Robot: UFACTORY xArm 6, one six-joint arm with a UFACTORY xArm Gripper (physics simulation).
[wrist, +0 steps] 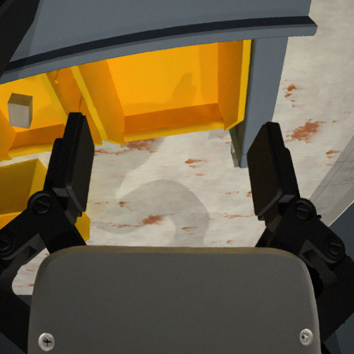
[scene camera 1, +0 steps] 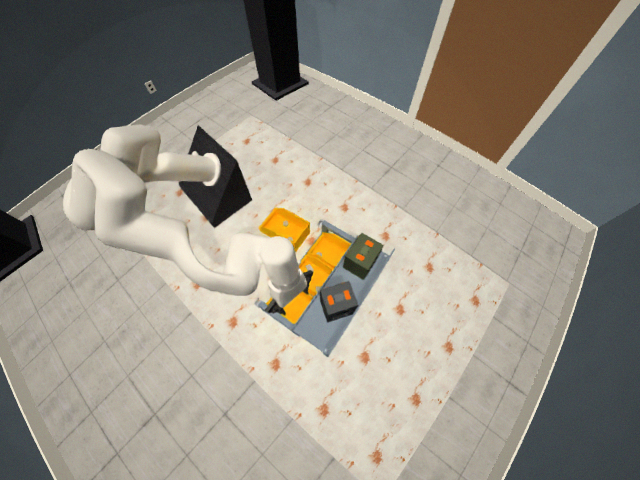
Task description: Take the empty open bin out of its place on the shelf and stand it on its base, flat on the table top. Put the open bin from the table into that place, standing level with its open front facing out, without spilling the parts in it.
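Seen in the pictures: gripper, fingertip midpoint: (scene camera 1: pixel 293 301); arm's base, link origin: (scene camera 1: pixel 210 169).
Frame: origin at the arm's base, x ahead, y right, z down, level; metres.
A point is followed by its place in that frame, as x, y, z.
Note:
The empty orange-yellow open bin (scene camera 1: pixel 298 310) {0.598, 0.076, 0.156} (wrist: pixel 165 80) sits in the end place of the grey shelf (scene camera 1: pixel 325 330) {0.717, 0.062, 0.063} (wrist: pixel 270 85), with its open front facing my gripper's side. My gripper (scene camera 1: pixel 293 294) {0.591, 0.078, 0.041} (wrist: pixel 173 132) is open in front of this bin. In the wrist view one finger is left of the bin's front edge and the other right of it, beside the shelf's end panel; nothing is between them. The other open bin (scene camera 1: pixel 294 222) {0.326, -0.134, 0.146} (wrist: pixel 20 185) stands on the table beside the shelf's far end, with small grey parts inside; it is partly hidden.
Two more yellow bins (scene camera 1: pixel 316 269) {0.528, -0.069, 0.156} (scene camera 1: pixel 329 246) {0.492, -0.168, 0.156} fill the neighbouring shelf places; a grey block (wrist: pixel 20 111) lies in the nearer one. A dark grey case (scene camera 1: pixel 338 302) {0.697, 0.000, -0.057} and a green case (scene camera 1: pixel 363 255) {0.643, -0.157, -0.032} stand on the shelf's top. The black arm pedestal (scene camera 1: pixel 217 191) {0.080, 0.030, 0.034} stands behind.

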